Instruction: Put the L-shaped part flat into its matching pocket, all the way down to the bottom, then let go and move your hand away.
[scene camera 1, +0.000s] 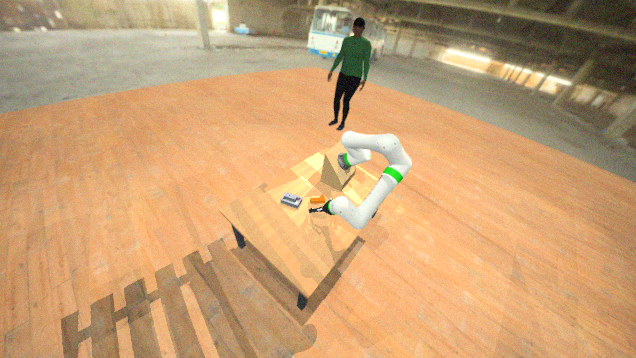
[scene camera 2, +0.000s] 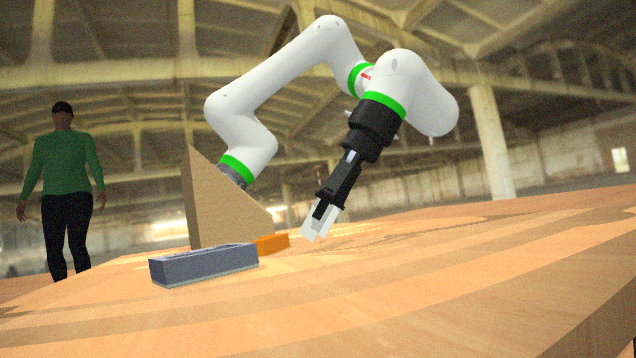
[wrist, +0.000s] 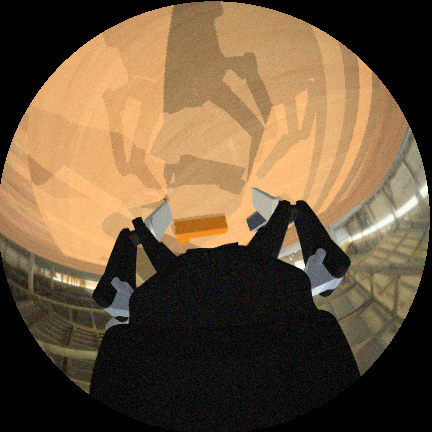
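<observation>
The orange L-shaped part lies on the table beside the grey-blue block with the pocket. In the wrist view most of this block is hidden behind a fingertip. The pocket's shape is too small to make out in scene camera 1, and scene camera 2 sees the block nearly edge-on. My gripper is open and empty. It is tilted and hangs above the table, on the side of the orange part away from the block. In the wrist view the part shows between the two fingertips.
A tan wedge-shaped block stands on the table behind the part, near the arm's base. A person in a green top stands on the floor beyond the table.
</observation>
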